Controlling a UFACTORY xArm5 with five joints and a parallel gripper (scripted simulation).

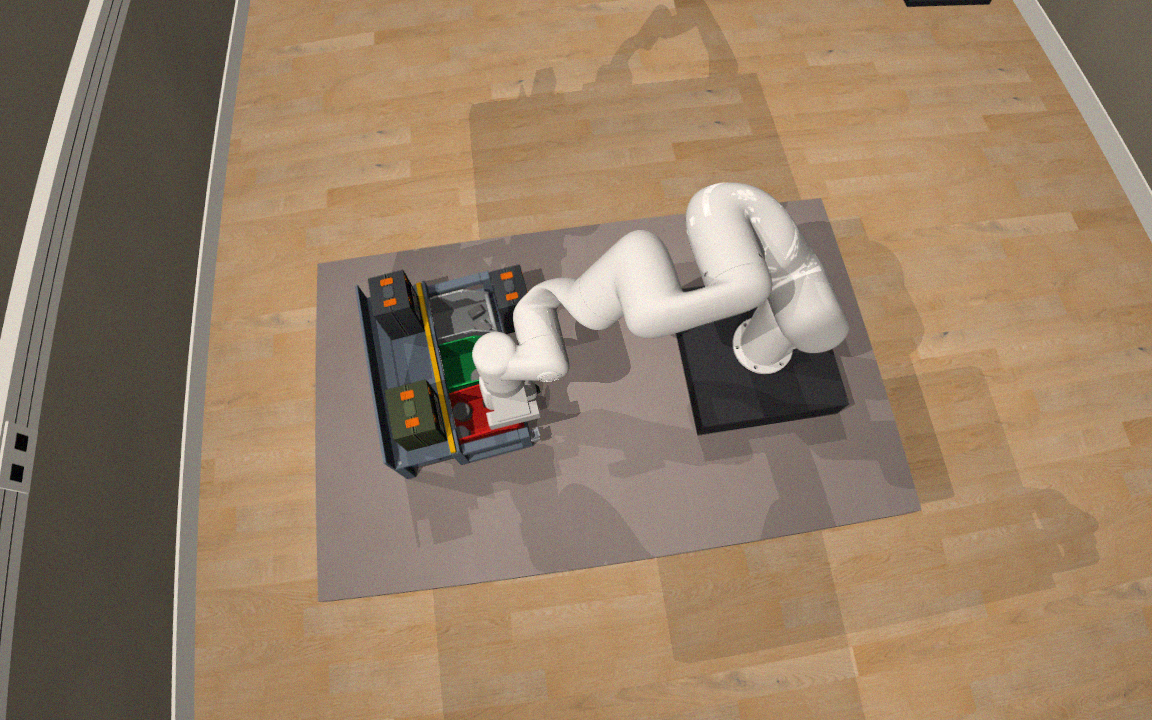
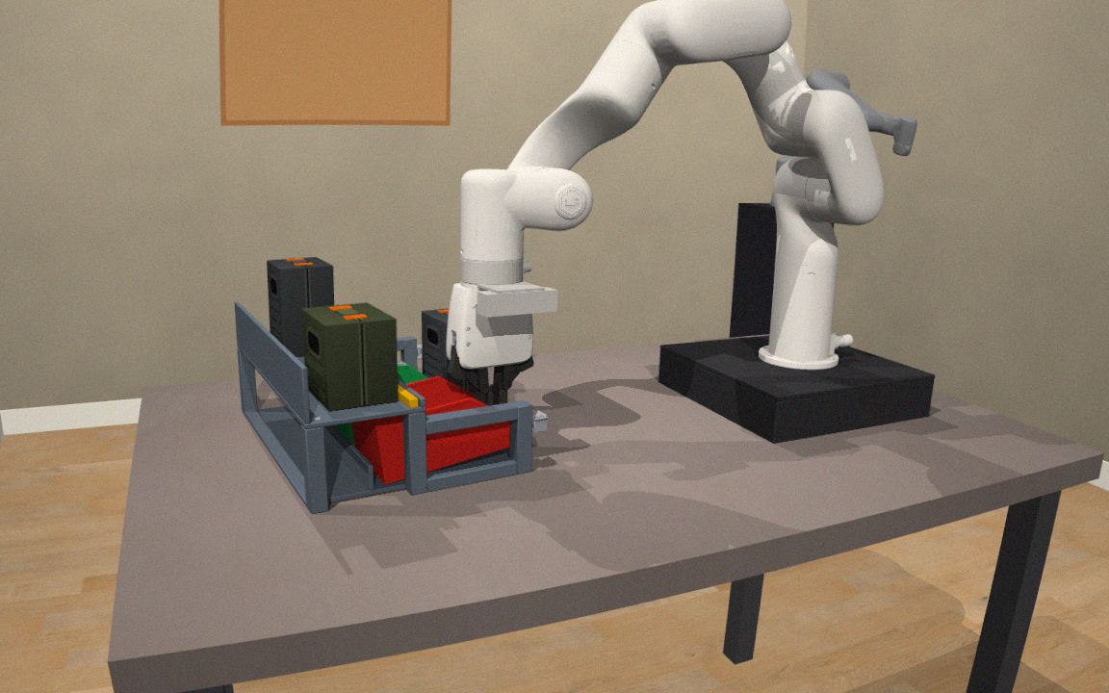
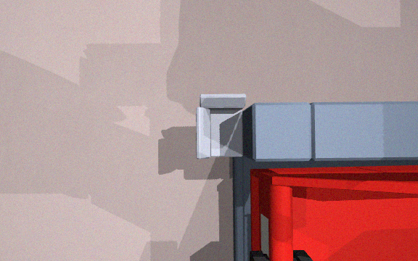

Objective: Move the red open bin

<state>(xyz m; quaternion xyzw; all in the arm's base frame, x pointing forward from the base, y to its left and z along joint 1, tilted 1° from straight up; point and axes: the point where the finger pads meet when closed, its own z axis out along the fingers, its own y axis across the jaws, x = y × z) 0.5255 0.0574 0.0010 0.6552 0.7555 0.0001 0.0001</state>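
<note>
The red open bin lies 8 cm ahead of my hand, 1 cm to the left of it and 1 cm below it. Also, from my hand: green bin 10 cm ahead, 10 cm to the right, 2 cm below; grey shelf 12 cm ahead, 10 cm to the right; grey disc 12 cm ahead, 4 cm to the left, 4 cm below.
</note>
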